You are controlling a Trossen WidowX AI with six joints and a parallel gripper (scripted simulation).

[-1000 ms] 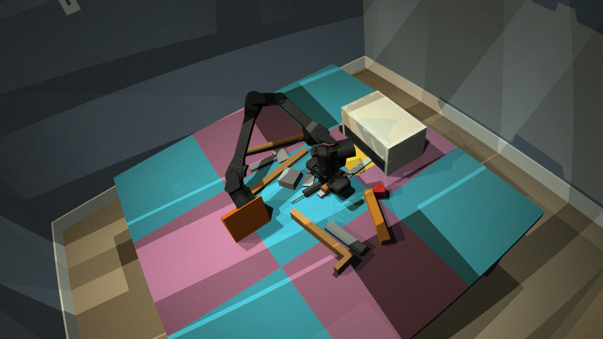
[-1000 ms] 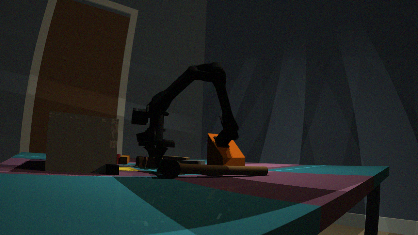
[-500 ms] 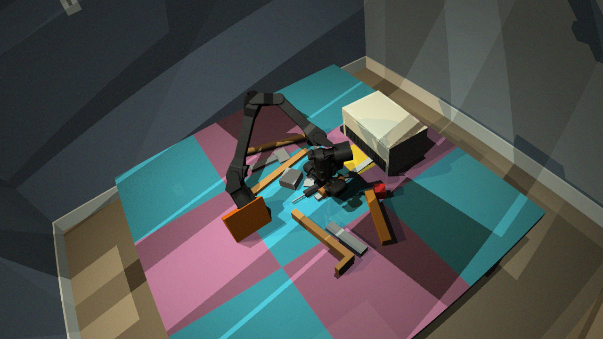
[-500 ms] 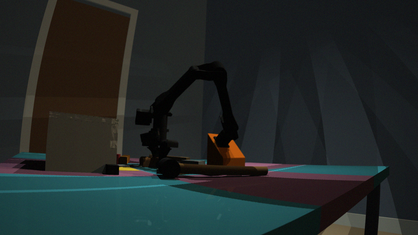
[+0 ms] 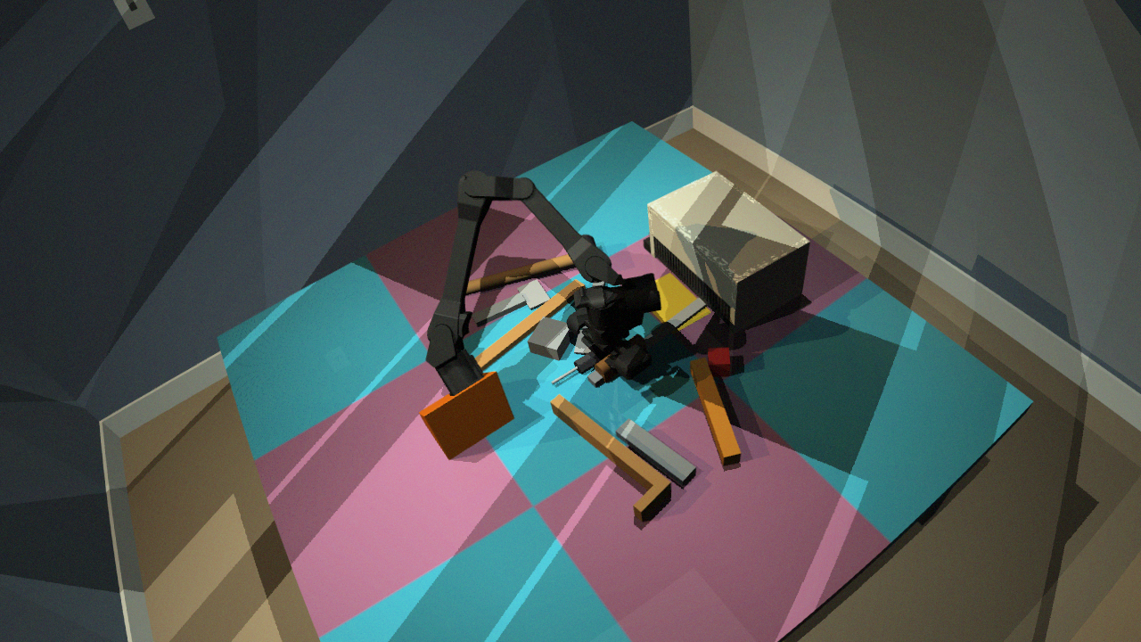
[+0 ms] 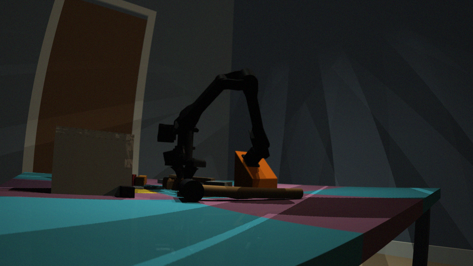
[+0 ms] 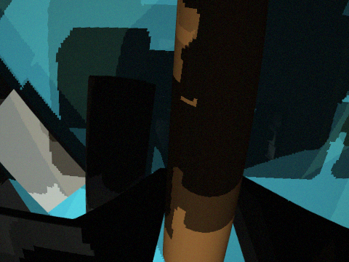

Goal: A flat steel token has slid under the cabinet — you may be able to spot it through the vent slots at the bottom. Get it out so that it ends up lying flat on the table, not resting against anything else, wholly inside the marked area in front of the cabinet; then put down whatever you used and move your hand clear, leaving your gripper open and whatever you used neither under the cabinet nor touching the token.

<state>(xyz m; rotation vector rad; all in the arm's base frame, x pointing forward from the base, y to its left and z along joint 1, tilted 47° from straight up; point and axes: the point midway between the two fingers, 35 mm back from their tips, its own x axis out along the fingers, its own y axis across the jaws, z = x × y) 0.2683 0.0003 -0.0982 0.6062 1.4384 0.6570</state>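
Right now the screwdriver is 40 mm to the left of my gripper tip and 40 mm behind it. The rest, counted from my gripper tip: red cube (160 mm ahead, 140 mm to the right, 10 mm above); small grey cube (40 mm behind); grey block (140 mm to the left, 50 mm behind, 10 mm above).
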